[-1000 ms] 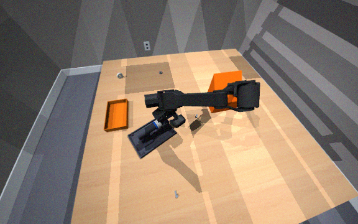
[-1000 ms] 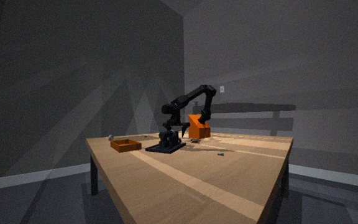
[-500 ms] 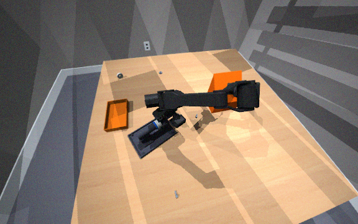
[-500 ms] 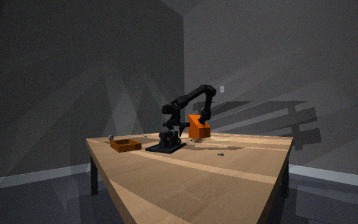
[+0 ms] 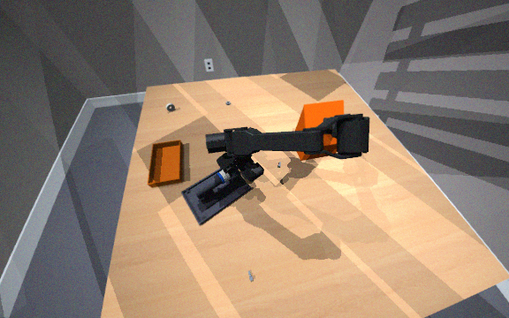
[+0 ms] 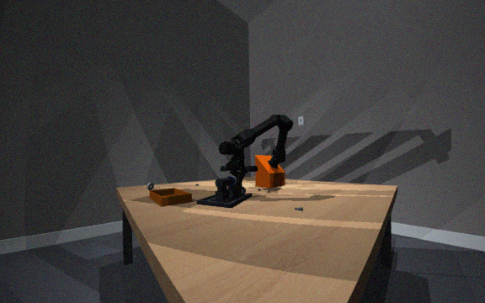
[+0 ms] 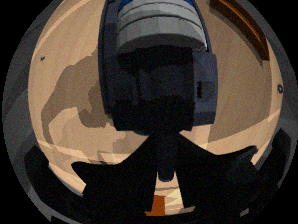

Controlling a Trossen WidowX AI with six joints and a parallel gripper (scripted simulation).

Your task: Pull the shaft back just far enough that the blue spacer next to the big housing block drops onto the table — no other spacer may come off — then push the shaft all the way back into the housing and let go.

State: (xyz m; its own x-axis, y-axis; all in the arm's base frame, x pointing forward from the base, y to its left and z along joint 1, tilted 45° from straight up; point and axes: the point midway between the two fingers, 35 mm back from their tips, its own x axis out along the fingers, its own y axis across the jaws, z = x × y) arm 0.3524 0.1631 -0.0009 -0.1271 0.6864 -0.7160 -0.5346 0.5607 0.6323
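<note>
The shaft is 60 mm ahead of my gripper tip, 40 mm to the left of it and 30 mm above it. Round my gripper tip: orange tray (320 mm ahead, 70 mm to the right, 40 mm below); then white spacer ring (70 mm ahead, 40 mm to the left, 30 mm above); then blue spacer (80 mm ahead, 50 mm to the left, 30 mm above).
</note>
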